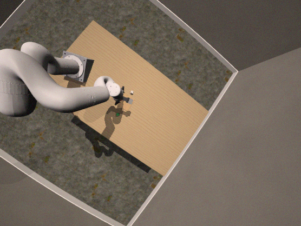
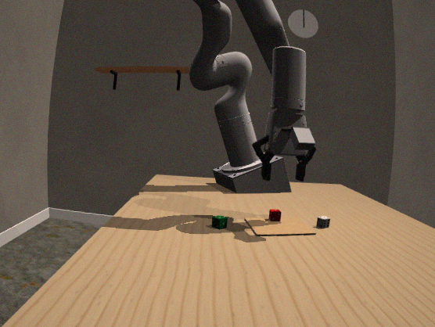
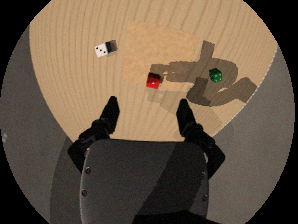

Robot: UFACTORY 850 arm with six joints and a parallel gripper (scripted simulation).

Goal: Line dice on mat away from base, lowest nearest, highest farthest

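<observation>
Now: hand 100 mm to the right of the white die, 100 mm above it and 50 mm short of it. The rest, counted from my hand: red die: 100 mm below, 10 mm to the right, 10 mm behind; then green die: 150 mm to the right, 100 mm below, 50 mm ahead; then tan mat: 110 mm below, 40 mm ahead, 10 mm to the right.
</observation>
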